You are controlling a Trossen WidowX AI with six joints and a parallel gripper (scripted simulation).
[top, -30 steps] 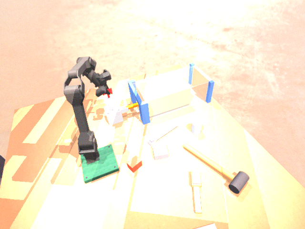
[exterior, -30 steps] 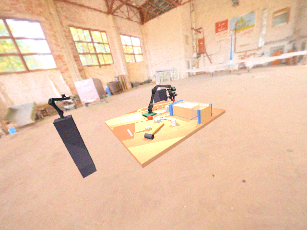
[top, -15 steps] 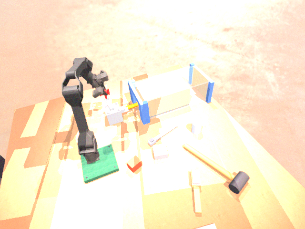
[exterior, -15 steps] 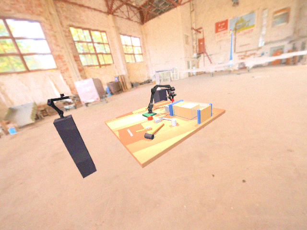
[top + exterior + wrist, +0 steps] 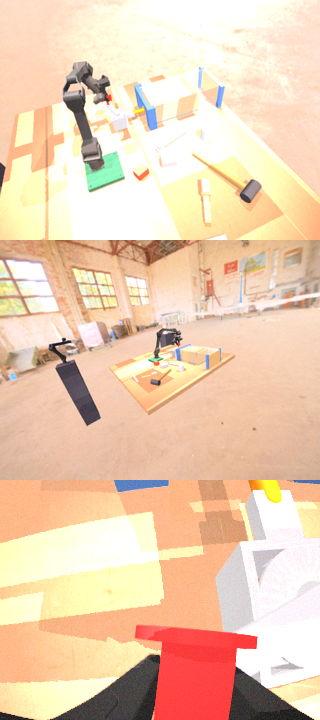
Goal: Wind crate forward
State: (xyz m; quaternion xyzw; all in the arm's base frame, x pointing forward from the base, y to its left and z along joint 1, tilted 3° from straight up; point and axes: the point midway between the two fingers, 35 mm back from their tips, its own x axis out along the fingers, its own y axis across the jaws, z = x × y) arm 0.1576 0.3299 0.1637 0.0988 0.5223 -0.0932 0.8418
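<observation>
The white crank handle is 30 mm to the right of my gripper tip and 30 mm below it. Round my gripper tip: blue steel frame (180 mm ahead, 100 mm to the right, 30 mm below); then hand winch (100 mm to the right, 100 mm below); then red grip (10 mm behind).
</observation>
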